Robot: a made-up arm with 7 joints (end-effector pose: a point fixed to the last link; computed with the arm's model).
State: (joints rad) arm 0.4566 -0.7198 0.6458 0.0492 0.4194 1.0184 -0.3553
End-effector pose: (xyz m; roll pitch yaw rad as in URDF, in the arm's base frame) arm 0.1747 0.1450 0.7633 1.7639 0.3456 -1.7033
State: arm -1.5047 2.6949 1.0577 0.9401 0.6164 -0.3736 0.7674
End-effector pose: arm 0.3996 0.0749 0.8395 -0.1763 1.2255 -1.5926
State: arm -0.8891 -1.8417 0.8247 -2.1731 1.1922 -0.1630 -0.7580
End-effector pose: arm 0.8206 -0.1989 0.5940 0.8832 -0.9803 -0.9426
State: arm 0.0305 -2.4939 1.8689 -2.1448 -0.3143 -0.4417 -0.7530
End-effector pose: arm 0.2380 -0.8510 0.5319 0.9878 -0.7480 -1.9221
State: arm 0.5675 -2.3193 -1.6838 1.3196 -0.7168 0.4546 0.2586
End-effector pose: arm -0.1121 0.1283 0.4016 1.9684 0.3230 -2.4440
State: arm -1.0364 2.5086 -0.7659 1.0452 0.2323 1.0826 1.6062
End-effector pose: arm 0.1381 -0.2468 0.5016 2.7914 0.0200 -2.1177
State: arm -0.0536 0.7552 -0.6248 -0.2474 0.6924 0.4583 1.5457
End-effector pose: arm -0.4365 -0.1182 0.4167 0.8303 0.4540 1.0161
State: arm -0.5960 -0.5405 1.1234 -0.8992 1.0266 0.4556 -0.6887
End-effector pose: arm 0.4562 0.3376 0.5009 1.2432 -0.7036 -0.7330
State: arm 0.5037 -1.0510 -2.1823 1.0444 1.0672 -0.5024 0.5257
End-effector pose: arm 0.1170 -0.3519 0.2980 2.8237 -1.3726 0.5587
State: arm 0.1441 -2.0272 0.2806 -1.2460 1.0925 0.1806 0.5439
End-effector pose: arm 0.7086 -0.2676 0.5461 0.9969 0.4363 -1.7419
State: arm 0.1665 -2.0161 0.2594 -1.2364 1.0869 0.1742 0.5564
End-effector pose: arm 0.7124 -0.2513 0.5441 0.9955 0.4461 -1.7227
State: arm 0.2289 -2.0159 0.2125 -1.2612 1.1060 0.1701 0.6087
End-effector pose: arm 0.7242 -0.2409 0.5189 0.9438 0.5535 -1.7098
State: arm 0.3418 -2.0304 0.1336 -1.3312 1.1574 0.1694 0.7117
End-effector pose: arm 0.7454 -0.2299 0.4631 0.8043 0.7834 -1.7337
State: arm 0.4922 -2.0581 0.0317 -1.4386 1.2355 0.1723 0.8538
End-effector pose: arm 0.7706 -0.2025 0.3828 0.4629 1.0878 -1.9236
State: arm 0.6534 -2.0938 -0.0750 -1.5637 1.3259 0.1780 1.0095
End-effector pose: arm 0.7906 -0.1490 0.2981 -0.5404 1.2754 -2.7572
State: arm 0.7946 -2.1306 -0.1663 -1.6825 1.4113 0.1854 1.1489
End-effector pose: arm 0.7992 -0.0806 0.2305 -1.4746 1.1108 2.7590
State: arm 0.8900 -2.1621 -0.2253 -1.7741 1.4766 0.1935 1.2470
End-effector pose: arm 0.7980 -0.0241 0.1868 -1.7739 0.8969 2.5918
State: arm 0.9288 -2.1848 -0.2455 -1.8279 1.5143 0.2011 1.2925
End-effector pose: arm 0.7932 0.0008 0.1602 -1.8710 0.7715 2.5592
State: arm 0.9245 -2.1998 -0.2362 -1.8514 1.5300 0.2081 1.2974
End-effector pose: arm 0.7887 -0.0034 0.1421 -1.8832 0.7252 2.5489
